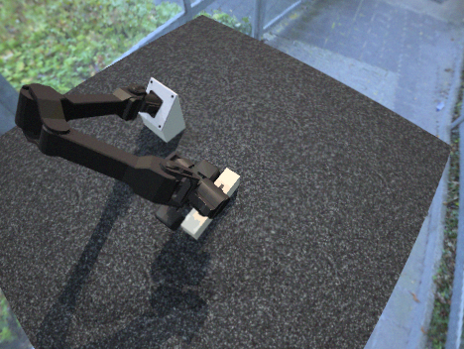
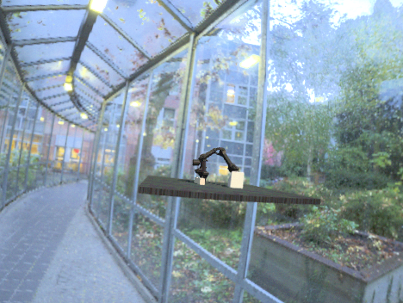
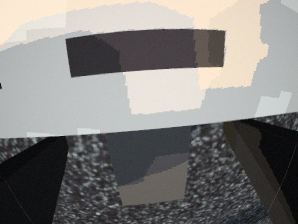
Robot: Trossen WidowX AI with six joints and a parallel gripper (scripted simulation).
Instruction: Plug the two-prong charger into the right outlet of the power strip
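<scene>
The two-prong charger lies 20 mm ahead of my gripper tip and 10 mm above it.
</scene>
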